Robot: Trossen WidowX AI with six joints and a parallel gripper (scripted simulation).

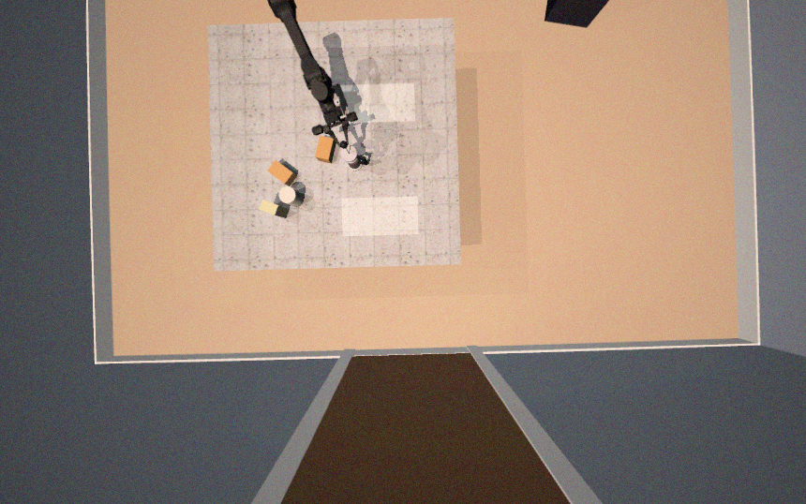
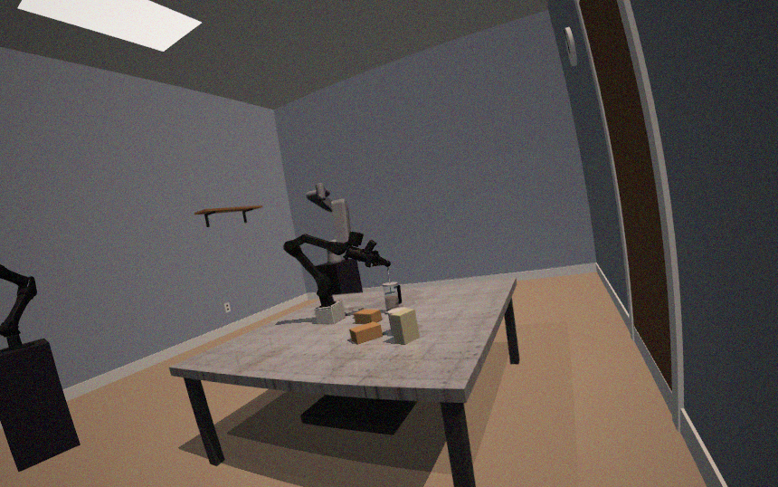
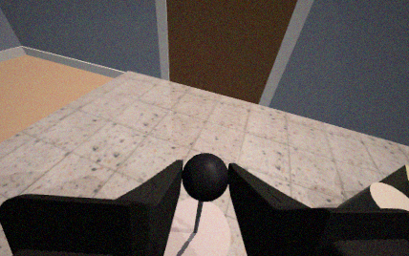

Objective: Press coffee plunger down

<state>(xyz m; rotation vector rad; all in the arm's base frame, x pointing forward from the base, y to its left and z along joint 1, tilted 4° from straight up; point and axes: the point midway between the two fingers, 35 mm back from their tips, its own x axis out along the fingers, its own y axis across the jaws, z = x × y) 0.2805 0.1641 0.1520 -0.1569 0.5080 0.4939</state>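
The coffee press lies 12 cm below my gripper tip, 1 cm to the left of it and 1 cm behind it. Also, from my gripper tip: cream block: 36 cm to the right, 29 cm ahead, 19 cm below.
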